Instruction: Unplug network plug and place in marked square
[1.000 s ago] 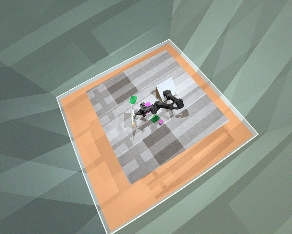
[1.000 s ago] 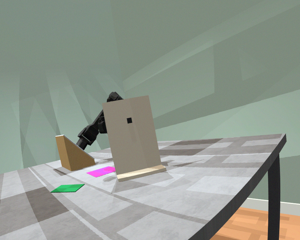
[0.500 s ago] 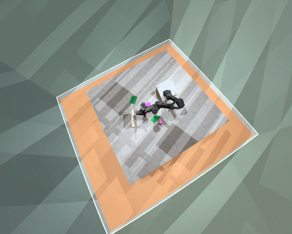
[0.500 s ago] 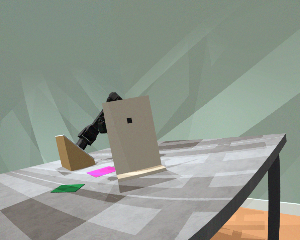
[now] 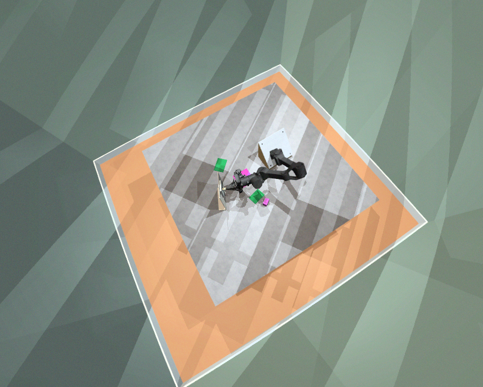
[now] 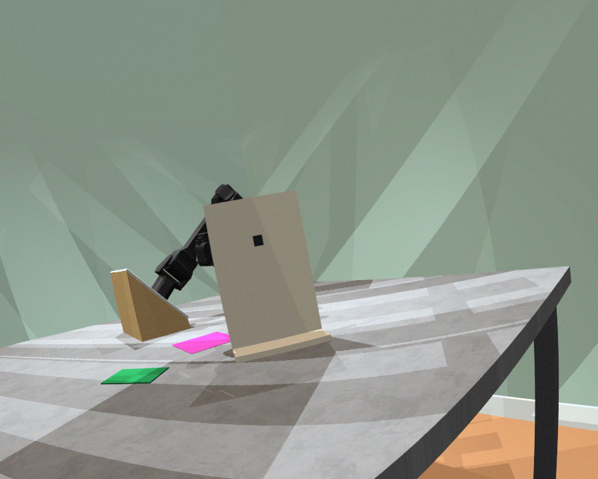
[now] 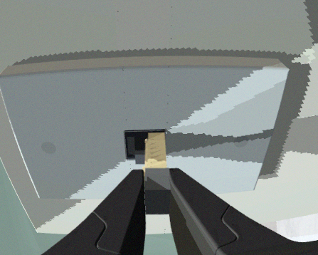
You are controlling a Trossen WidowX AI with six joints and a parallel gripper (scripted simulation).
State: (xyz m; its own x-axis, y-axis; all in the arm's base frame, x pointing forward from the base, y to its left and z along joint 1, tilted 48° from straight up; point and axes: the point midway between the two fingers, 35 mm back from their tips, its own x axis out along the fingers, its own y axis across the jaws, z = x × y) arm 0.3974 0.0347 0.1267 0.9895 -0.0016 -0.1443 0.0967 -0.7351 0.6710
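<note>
Now: gripper tip 190 mm above the magenta square, 160 mm past it and 90 mm to the left of it. From my gripper tip the other things lie so: tan network plug (right at my gripper tip); beige panel (70 mm below, 40 mm ahead, 10 mm to the right).
</note>
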